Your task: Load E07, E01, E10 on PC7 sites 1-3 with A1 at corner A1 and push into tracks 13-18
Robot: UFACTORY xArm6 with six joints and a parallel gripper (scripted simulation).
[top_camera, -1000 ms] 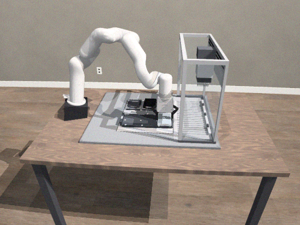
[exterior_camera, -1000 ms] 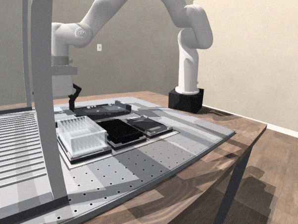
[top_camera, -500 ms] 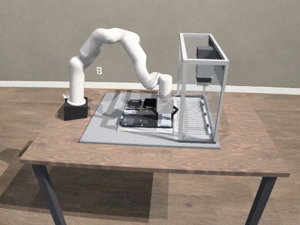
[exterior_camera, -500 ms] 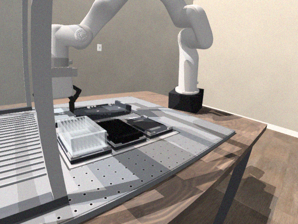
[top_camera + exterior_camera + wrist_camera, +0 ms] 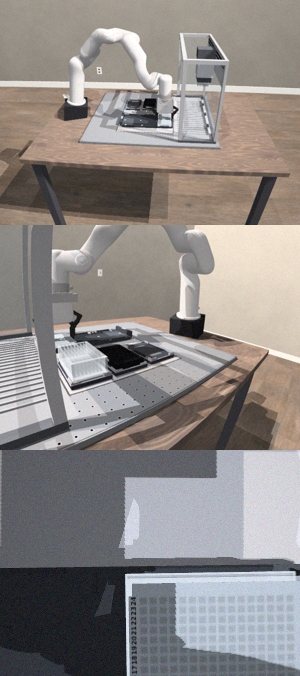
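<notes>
My gripper is now 10 mm above the 384-well plate E10. Round my hand: deep-well block E07: 30 mm ahead, 210 mm to the left; then dark carrier PC7: 110 mm behind, 10 mm to the left, 10 mm below; then corner mark: 130 mm behind, 170 mm to the left, 20 mm below.
</notes>
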